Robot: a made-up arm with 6 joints.
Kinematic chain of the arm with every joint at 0, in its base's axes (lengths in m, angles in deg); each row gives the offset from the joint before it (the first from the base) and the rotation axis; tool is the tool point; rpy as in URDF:
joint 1: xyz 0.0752 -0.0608 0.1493 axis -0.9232 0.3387 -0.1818
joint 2: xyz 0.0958 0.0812 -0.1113 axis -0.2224 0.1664 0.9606
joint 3: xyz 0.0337 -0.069 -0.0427 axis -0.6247 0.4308 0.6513
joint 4: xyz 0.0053 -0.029 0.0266 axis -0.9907 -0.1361 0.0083
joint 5: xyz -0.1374 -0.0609 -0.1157 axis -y
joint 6: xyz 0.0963 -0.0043 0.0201 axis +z
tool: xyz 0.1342 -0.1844 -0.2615 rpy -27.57 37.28 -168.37
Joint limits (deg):
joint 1: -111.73..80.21
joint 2: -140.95..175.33
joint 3: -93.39..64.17
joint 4: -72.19..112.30
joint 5: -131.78..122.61
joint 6: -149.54..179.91
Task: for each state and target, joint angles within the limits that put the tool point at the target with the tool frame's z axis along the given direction. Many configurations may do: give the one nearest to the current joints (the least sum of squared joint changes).
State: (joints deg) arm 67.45 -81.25 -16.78 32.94 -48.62 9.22
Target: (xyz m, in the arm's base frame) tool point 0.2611 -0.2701 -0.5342 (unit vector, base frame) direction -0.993 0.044 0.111
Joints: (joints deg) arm 40.71 -84.55 -50.44 -1.36 -75.69 0.58
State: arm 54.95 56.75 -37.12 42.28 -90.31 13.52
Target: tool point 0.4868 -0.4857 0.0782 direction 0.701 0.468 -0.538
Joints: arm 11.55 106.65 -14.45 16.59 -131.78 26.01
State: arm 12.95 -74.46 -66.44 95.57 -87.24 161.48
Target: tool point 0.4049 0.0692 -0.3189 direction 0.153 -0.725 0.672
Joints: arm 14.62 -42.31 -83.86 45.17 -37.26 179.91
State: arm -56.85 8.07 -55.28 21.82 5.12 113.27
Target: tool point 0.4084 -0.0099 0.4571 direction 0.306 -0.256 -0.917
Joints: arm -68.32 0.21 -84.96 -34.61 -7.48 114.35
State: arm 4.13 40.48 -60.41 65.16 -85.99 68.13
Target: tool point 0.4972 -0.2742 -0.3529 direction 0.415 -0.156 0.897
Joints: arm -6.70 71.20 -57.01 60.99 -37.60 43.78
